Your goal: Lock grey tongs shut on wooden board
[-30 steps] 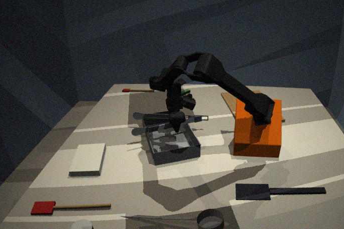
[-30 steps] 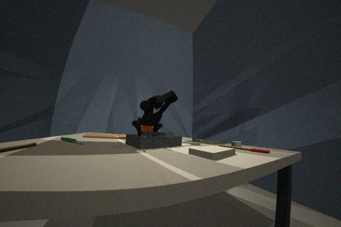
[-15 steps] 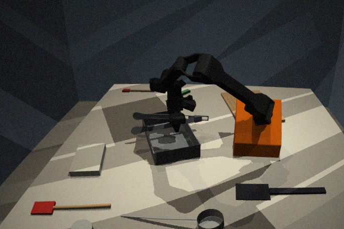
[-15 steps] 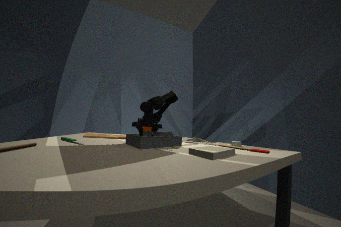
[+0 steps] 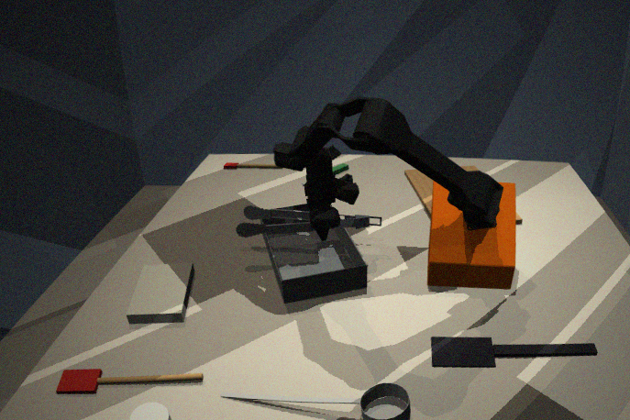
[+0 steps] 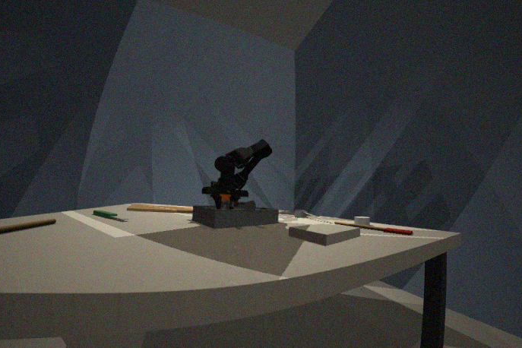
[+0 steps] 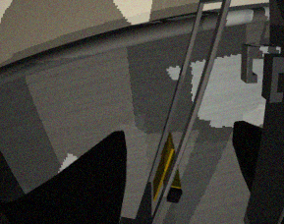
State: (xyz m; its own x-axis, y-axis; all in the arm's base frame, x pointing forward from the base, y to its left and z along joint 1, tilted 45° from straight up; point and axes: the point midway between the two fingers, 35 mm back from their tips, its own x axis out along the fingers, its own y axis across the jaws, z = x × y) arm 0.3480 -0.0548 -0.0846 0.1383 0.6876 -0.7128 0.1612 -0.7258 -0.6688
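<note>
Now: the grey roasting tin 30 mm ahead of my gripper tip and 50 mm to the left of it. From my gripper tip the other things lie so: green-handled tool: 20 mm ahead, 390 mm to the right, 20 mm below; slab: 340 mm ahead, 210 mm to the left, 20 mm below; yellow mark: 10 mm behind, 10 mm to the right, 40 mm above.
</note>
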